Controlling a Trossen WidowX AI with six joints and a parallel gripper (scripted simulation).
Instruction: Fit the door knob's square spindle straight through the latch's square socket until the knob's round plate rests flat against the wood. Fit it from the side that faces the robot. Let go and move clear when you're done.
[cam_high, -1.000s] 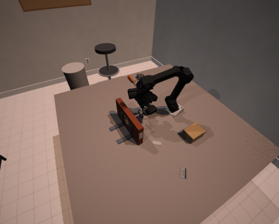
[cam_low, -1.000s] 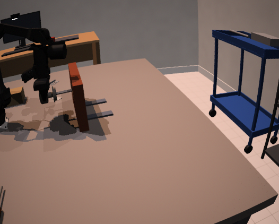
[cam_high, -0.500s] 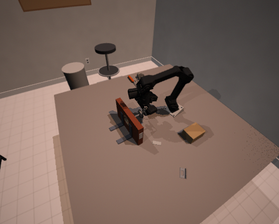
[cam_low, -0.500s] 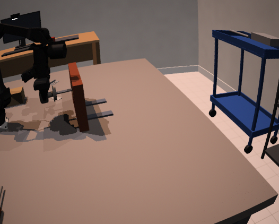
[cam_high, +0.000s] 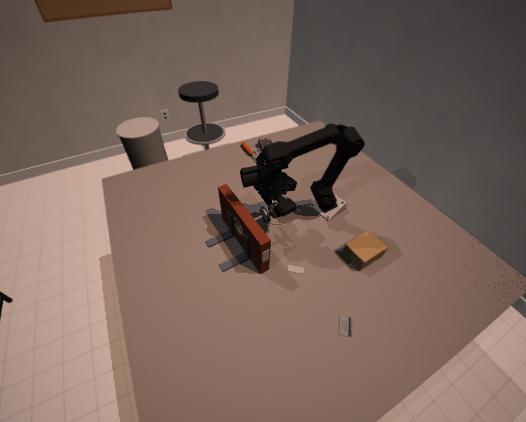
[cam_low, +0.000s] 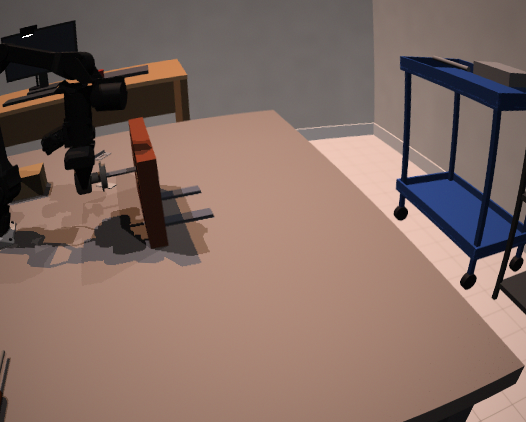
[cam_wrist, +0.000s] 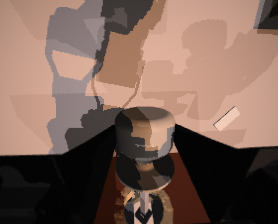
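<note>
Now: hand 3 cm short of the door knob, 3 cm above it and 1 cm to the right of it. Round my hand: cardboard box 27 cm behind, 23 cm to the left, 10 cm below; small white plate 20 cm to the left, 13 cm below, 1 cm behind; red-brown wooden door block 13 cm ahead, 4 cm below, 3 cm to the left.
</note>
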